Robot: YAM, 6 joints.
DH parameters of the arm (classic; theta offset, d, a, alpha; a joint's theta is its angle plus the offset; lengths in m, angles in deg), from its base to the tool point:
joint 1: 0 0.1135 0.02 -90
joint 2: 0 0 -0.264 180
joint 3: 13.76 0 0.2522 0
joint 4: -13.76 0 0.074 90
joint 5: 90 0 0 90
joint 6: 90 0.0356 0 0
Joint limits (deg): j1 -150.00..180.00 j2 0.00..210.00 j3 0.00..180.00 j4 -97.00..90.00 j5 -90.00..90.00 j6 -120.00..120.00
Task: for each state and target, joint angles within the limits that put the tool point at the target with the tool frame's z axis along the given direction. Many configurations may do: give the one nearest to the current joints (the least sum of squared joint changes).
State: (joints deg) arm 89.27 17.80 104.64 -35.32 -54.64 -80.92
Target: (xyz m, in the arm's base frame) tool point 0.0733 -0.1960 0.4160 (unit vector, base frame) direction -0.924 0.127 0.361
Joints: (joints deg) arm 117.90 0.12 86.54 -52.89 -49.20 -80.92
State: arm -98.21 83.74 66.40 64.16 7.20 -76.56
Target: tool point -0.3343 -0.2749 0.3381 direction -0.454 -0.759 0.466
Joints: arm -142.08 107.58 75.30 61.74 -18.65 -76.56
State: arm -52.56 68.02 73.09 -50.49 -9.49 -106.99
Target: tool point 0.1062 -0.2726 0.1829 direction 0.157 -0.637 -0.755
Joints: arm -68.07 84.44 44.72 -9.58 5.29 -106.99
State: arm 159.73 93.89 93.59 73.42 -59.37 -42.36
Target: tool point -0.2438 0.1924 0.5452 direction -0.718 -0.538 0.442
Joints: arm 135.89 95.02 100.35 66.97 -62.36 -42.36
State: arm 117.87 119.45 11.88 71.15 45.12 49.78
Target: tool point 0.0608 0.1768 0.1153 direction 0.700 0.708 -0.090
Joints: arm 76.69 95.95 0.13 89.78 31.22 49.78
